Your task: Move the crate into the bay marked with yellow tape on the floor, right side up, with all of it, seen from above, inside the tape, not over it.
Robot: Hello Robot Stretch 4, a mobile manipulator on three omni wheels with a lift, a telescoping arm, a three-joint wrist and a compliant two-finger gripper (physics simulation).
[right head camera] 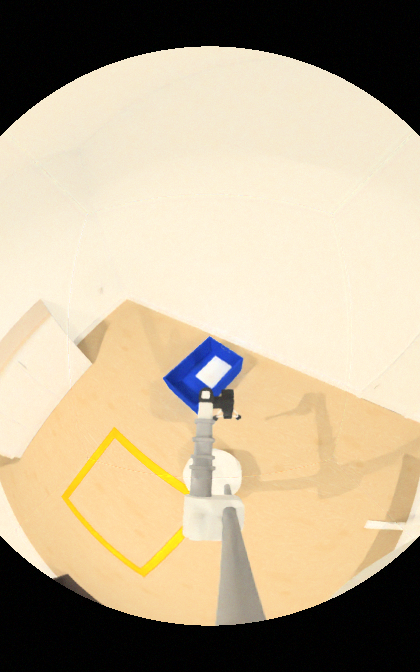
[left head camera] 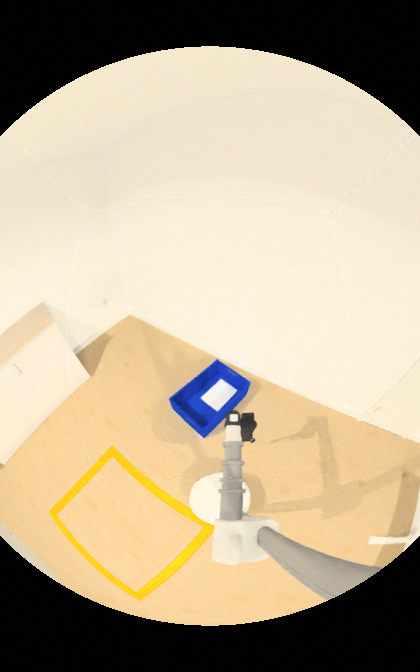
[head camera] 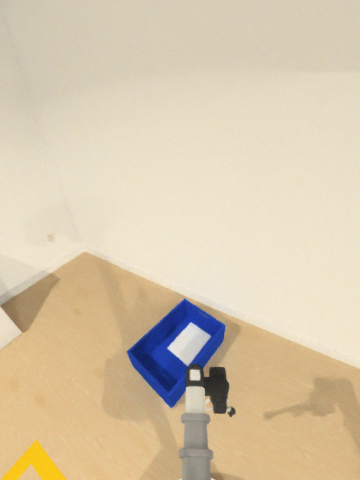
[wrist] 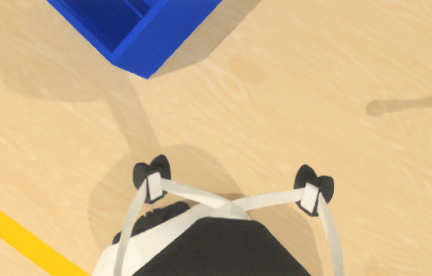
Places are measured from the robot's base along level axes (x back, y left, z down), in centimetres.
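Pixels of known places: gripper, between the fingertips: point(wrist: 231, 176).
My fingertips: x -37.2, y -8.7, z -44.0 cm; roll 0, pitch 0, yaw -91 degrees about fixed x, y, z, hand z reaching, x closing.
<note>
For each thing: its top centre in the pictures, then the offset to it from my fingertips. "spot": a spot on its surface instead.
- blue crate, centre of its top: point(head camera: 178, 338) dx -49.3, dy +20.0, dz +24.8 cm
- white rectangle, a spot on its surface: point(head camera: 189, 344) spot: dx -55.3, dy +12.4, dz +44.0 cm
The blue crate point(head camera: 155, 375) point(left head camera: 197, 392) point(right head camera: 190, 372) point(wrist: 155, 35) stands upright on the floor near the wall, open side up, with a white rectangle point(head camera: 189, 344) point(left head camera: 219, 394) point(right head camera: 214, 371) on its inner bottom. It is outside the bay of yellow tape point(head camera: 36, 452) point(left head camera: 82, 480) point(right head camera: 90, 464) point(wrist: 30, 245), which lies at the lower left in both side head views. My gripper point(head camera: 220, 408) point(right head camera: 227, 417) point(wrist: 231, 176) is open, with nothing between its fingertips. In the wrist view the crate's near corner lies ahead and to the left of the fingers. The arm hides a little of the crate in the right head view.
A long wall point(head camera: 225, 210) point(left head camera: 225, 275) runs close behind the crate. A white box-like unit point(left head camera: 40, 385) point(right head camera: 45, 385) stands at the left. A white strip point(left head camera: 387, 540) point(right head camera: 385, 525) shows at the lower right. My round white base point(left head camera: 202, 497) is beside the bay's right corner.
</note>
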